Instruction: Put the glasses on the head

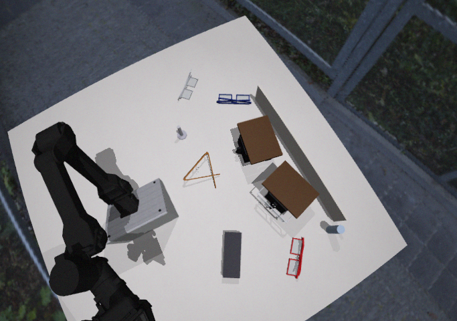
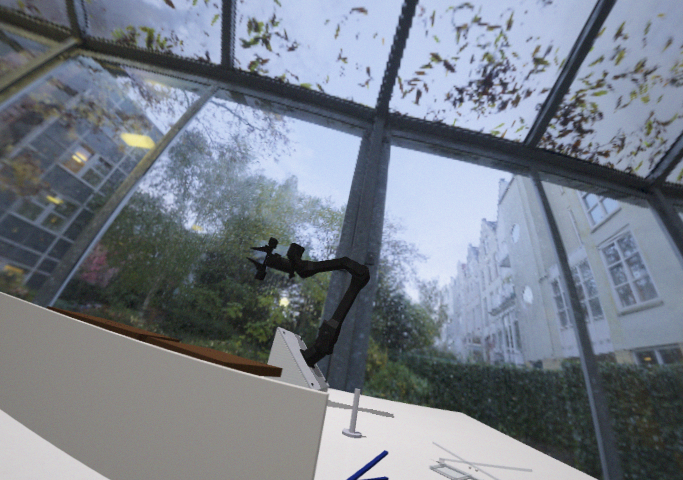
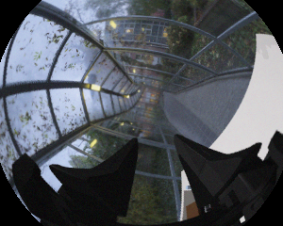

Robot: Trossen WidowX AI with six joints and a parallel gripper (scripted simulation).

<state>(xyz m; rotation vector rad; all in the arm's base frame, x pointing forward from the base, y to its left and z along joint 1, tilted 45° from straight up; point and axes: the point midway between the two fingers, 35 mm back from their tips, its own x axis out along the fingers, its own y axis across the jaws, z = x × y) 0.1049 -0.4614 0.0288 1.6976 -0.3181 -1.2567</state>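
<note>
Right now the peg is 570 mm to the left of my gripper tip, 450 mm below it and 170 mm ahead of it. Round my gripper tip: dark box: 460 mm below, 180 mm ahead, 70 mm to the left; then long panel: 560 mm ahead, 420 mm below, 320 mm to the left; then brown-topped display head: 420 mm below, 410 mm to the left, 400 mm ahead.
</note>
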